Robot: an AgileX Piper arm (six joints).
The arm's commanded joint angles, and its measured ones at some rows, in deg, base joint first. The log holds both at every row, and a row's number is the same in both.
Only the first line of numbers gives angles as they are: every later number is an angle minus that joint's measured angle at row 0.
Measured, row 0:
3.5 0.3 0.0 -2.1 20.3 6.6
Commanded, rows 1 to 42:
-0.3 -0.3 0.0 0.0 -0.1 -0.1
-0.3 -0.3 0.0 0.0 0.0 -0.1
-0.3 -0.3 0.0 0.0 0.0 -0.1
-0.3 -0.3 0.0 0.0 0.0 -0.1
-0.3 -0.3 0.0 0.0 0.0 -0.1
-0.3 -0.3 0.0 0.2 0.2 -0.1
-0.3 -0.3 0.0 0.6 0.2 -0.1
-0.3 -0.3 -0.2 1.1 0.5 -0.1
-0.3 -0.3 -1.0 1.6 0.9 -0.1
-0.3 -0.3 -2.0 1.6 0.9 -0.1
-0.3 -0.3 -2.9 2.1 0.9 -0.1
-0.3 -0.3 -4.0 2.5 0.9 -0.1
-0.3 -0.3 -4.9 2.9 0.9 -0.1
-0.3 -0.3 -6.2 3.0 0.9 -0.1
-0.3 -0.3 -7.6 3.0 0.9 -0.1
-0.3 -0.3 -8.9 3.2 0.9 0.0
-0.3 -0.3 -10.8 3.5 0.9 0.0
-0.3 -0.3 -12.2 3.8 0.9 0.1
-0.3 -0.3 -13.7 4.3 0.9 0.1
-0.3 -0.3 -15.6 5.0 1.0 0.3
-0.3 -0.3 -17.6 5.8 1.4 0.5
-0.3 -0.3 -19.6 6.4 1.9 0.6
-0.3 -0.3 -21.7 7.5 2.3 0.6
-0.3 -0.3 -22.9 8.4 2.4 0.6
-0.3 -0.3 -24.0 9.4 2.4 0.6
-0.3 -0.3 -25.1 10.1 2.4 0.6
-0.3 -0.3 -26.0 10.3 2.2 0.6
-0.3 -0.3 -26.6 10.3 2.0 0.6
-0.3 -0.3 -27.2 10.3 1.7 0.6
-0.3 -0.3 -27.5 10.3 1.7 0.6
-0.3 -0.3 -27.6 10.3 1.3 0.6
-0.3 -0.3 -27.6 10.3 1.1 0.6
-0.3 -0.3 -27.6 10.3 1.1 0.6
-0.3 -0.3 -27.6 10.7 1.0 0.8
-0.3 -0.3 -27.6 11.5 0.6 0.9
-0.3 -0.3 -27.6 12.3 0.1 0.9
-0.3 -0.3 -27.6 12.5 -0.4 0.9
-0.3 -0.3 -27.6 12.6 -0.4 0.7
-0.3 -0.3 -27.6 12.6 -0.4 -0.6
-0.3 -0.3 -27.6 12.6 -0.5 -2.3
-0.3 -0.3 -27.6 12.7 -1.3 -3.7
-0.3 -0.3 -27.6 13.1 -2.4 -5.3
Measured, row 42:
0.0 -0.3 -27.3 12.2 0.6 -0.3
